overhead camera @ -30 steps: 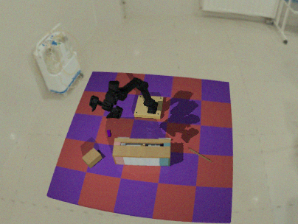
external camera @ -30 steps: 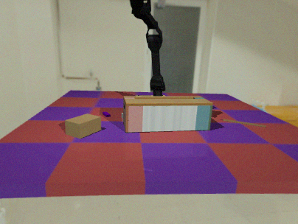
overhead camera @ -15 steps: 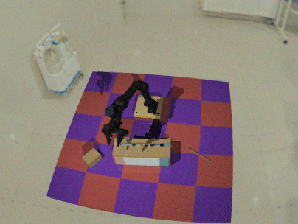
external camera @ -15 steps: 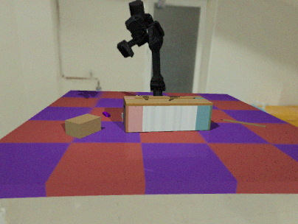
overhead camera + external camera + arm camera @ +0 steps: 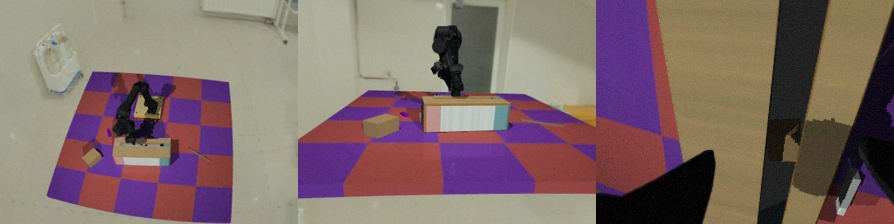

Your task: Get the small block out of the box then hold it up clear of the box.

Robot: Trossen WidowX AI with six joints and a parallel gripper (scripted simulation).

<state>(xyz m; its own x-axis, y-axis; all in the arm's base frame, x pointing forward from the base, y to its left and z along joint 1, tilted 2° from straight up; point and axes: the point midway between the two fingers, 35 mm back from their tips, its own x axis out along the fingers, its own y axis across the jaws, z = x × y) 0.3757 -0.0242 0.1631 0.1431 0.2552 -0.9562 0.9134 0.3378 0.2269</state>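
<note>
Now: gripper tip 11 cm above the wooden box, 4 cm to the right of it and 2 cm past it. Round my gripper tip: small purple block 25 cm to the right, 16 cm below, 11 cm behind; thin wooden stick 45 cm to the left, 17 cm below, 8 cm behind; small tan block 8 cm below, 5 cm to the left, 1 cm behind.
</note>
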